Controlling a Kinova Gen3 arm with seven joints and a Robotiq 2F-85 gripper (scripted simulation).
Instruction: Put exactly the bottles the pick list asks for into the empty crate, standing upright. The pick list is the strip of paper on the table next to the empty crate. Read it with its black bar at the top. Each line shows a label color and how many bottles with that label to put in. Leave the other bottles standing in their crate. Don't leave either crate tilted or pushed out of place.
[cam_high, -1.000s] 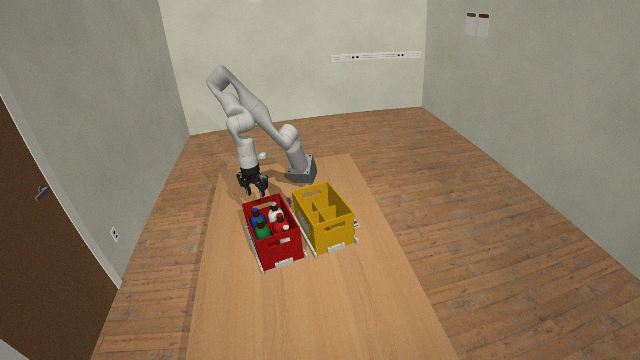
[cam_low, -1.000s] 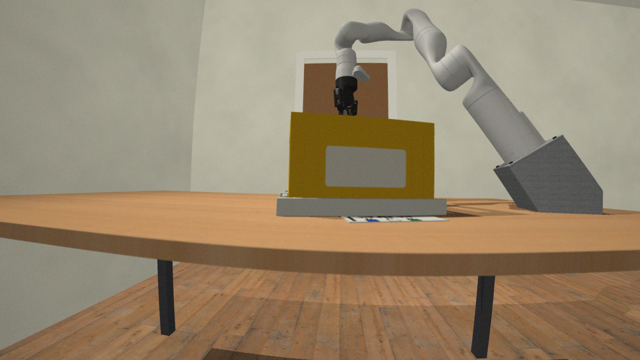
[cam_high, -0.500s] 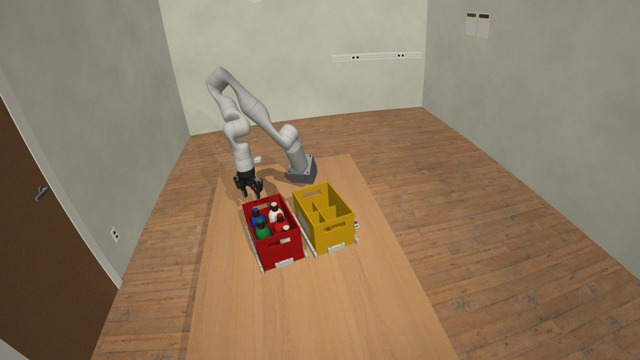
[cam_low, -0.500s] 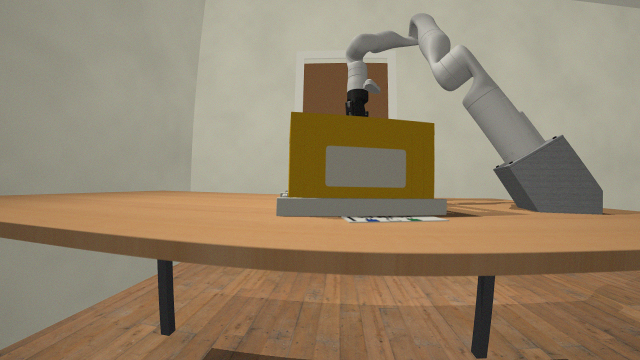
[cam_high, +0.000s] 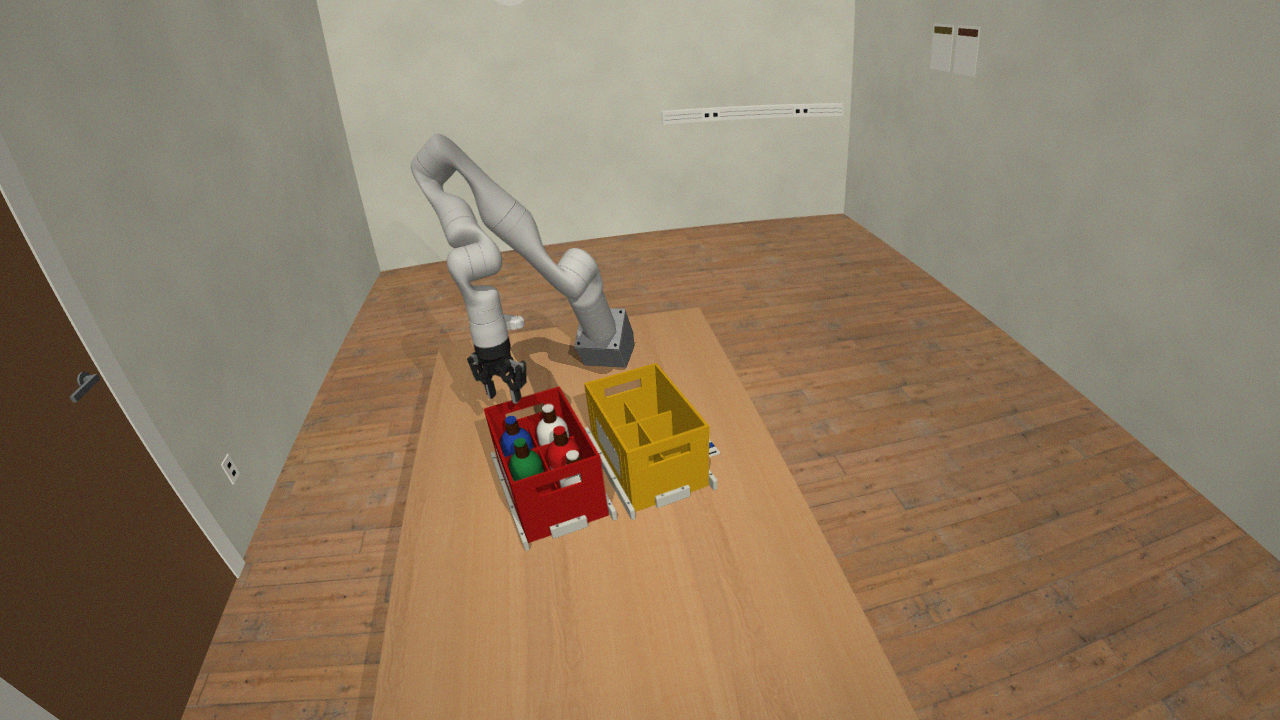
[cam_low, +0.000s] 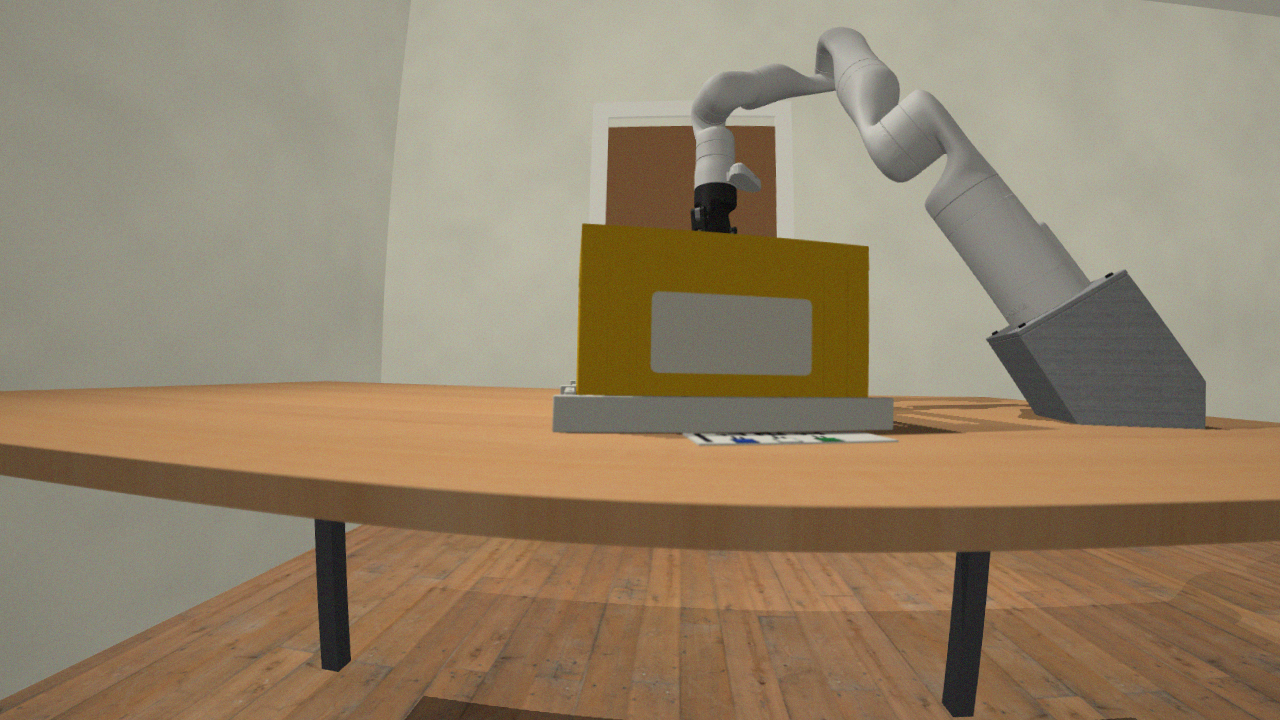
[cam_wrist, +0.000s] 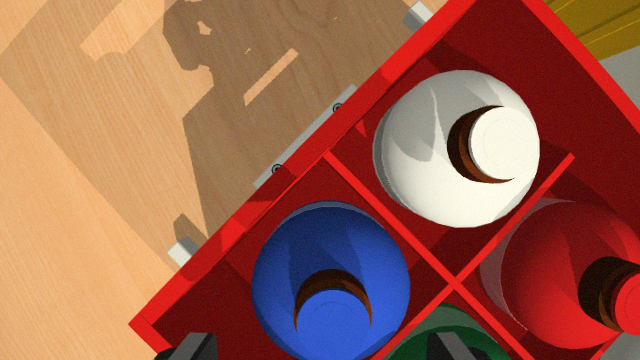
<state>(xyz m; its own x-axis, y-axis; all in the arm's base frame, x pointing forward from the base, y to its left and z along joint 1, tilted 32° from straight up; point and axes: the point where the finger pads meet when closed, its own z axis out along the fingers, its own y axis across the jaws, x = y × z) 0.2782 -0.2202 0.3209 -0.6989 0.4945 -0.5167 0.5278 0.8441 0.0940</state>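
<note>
The blue bottle lies 140 mm below my hand. Also, from my hand: red bottle 140 mm below, 100 mm to the left, 80 mm ahead; red crate 150 mm below, 80 mm ahead, 60 mm to the left; green bottle 140 mm below, 90 mm ahead, 10 mm to the left.
</note>
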